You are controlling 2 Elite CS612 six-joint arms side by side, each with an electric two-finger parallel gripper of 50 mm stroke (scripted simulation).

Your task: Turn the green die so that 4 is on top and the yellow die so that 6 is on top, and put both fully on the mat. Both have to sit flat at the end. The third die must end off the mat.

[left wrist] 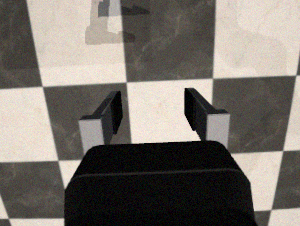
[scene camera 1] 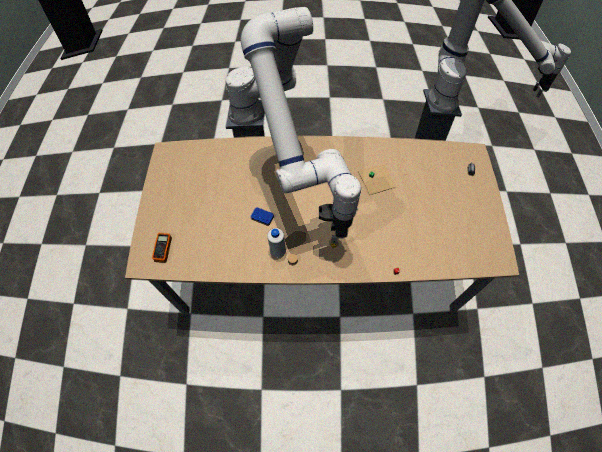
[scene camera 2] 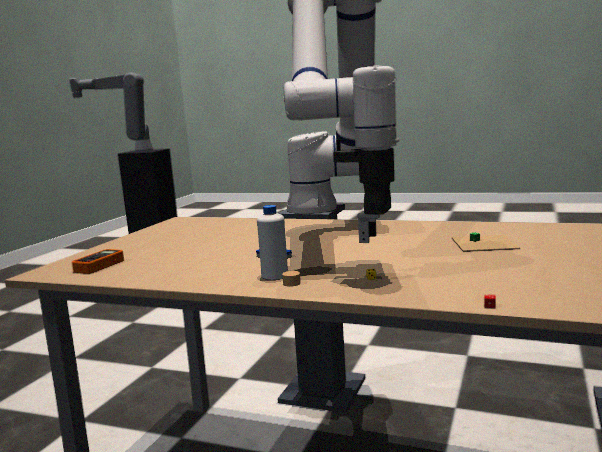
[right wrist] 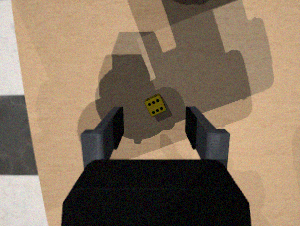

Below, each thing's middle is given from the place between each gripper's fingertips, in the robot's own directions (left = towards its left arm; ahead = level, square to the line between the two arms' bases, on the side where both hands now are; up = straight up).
Right now my right hand [scene camera 2: 368,239] is 74 cm to the left of the multimeter [scene camera 2: 108,257], 9 cm above it and 7 cm past it.
